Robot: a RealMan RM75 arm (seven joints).
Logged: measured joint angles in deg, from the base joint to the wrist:
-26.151 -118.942 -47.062 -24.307 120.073 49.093 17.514
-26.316 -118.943 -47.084 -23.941 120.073 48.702 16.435
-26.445 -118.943 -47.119 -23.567 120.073 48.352 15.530
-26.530 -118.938 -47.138 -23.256 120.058 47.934 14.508
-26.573 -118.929 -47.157 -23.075 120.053 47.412 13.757
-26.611 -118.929 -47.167 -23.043 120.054 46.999 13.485
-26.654 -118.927 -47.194 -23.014 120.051 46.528 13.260
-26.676 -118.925 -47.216 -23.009 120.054 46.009 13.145
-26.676 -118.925 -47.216 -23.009 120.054 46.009 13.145
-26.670 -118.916 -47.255 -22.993 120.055 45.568 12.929
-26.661 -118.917 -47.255 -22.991 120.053 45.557 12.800
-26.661 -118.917 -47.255 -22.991 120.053 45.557 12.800
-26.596 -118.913 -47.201 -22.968 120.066 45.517 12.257
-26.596 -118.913 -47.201 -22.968 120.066 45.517 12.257
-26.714 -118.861 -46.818 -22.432 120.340 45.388 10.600
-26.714 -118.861 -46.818 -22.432 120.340 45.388 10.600
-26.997 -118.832 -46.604 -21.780 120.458 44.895 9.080
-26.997 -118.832 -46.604 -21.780 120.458 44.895 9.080
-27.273 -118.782 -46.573 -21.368 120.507 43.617 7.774
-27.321 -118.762 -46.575 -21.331 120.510 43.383 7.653
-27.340 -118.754 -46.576 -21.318 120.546 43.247 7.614
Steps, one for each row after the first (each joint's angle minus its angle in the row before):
-0.165 -0.001 -0.022 0.366 0.000 -0.391 -1.079
-0.129 0.000 -0.035 0.374 0.000 -0.350 -0.905
-0.085 0.005 -0.019 0.311 -0.015 -0.418 -1.022
-0.043 0.009 -0.019 0.181 -0.005 -0.522 -0.751
-0.038 0.000 -0.010 0.032 0.001 -0.413 -0.272
-0.043 0.002 -0.027 0.029 -0.003 -0.471 -0.225
-0.022 0.002 -0.022 0.005 0.003 -0.519 -0.115
0.000 0.000 0.000 0.000 0.000 0.000 0.000
0.006 0.009 -0.039 0.016 0.001 -0.441 -0.216
0.009 -0.001 0.000 0.002 -0.002 -0.011 -0.129
0.000 0.000 0.000 0.000 0.000 0.000 0.000
0.065 0.004 0.054 0.023 0.013 -0.040 -0.543
0.000 0.000 0.000 0.000 0.000 0.000 0.000
-0.118 0.052 0.383 0.536 0.274 -0.129 -1.657
0.000 0.000 0.000 0.000 0.000 0.000 0.000
-0.283 0.029 0.214 0.652 0.118 -0.493 -1.520
0.000 0.000 0.000 0.000 0.000 0.000 0.000
-0.276 0.050 0.031 0.412 0.049 -1.278 -1.306
-0.048 0.020 -0.002 0.037 0.003 -0.234 -0.121
-0.019 0.008 -0.001 0.013 0.036 -0.136 -0.039

